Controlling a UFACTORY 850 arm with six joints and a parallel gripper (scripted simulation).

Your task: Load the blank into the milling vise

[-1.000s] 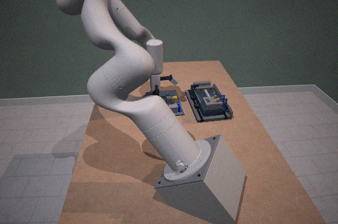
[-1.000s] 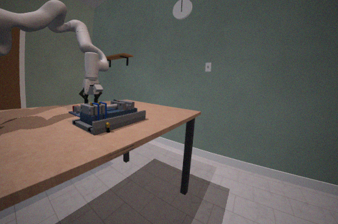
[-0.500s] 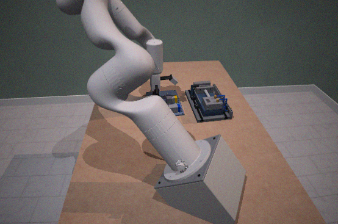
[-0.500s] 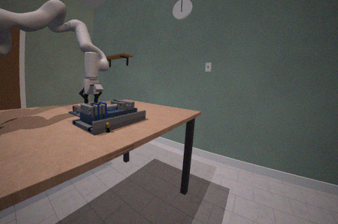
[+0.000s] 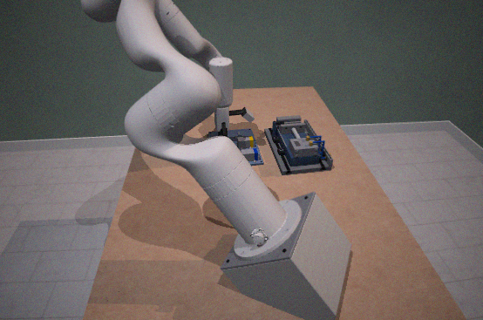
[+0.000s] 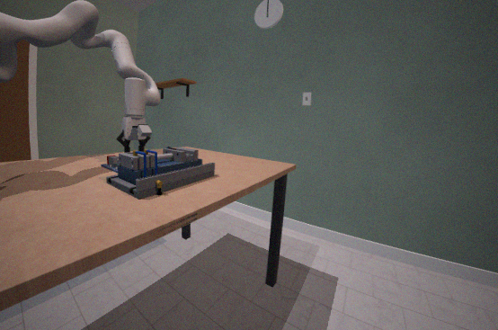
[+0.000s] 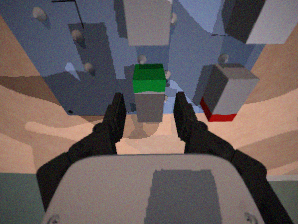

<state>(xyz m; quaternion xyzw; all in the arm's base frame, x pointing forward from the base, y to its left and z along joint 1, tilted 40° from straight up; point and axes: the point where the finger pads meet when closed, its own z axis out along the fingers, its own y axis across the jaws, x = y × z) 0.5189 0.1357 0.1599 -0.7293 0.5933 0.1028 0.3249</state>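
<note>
The green-ended blank is 30 mm below my hand. Also, from my hand: red-ended blank (90 mm behind, 20 mm to the right, 30 mm below); then blue infeed plate (20 mm ahead, 40 mm to the right, 50 mm below); then yellow-ended blank (30 mm ahead, 90 mm to the right, 30 mm below).
</note>
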